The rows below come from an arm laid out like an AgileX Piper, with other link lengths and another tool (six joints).
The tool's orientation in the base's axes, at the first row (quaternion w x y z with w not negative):
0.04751, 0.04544, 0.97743, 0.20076
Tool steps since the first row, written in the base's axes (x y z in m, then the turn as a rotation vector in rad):
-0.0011, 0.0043, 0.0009, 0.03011, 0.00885, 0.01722
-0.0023, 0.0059, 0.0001, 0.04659, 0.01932, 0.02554
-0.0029, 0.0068, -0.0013, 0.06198, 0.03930, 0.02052
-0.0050, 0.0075, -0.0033, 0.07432, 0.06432, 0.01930
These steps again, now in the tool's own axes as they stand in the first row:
0.0015, 0.0042, 0.0007, -0.03018, 0.01703, -0.00897
0.0029, 0.0053, 0.0019, -0.04601, 0.03107, -0.01069
0.0037, 0.0055, 0.0035, -0.05873, 0.04843, 0.00337
0.0060, 0.0052, 0.0054, -0.06818, 0.07171, 0.01557

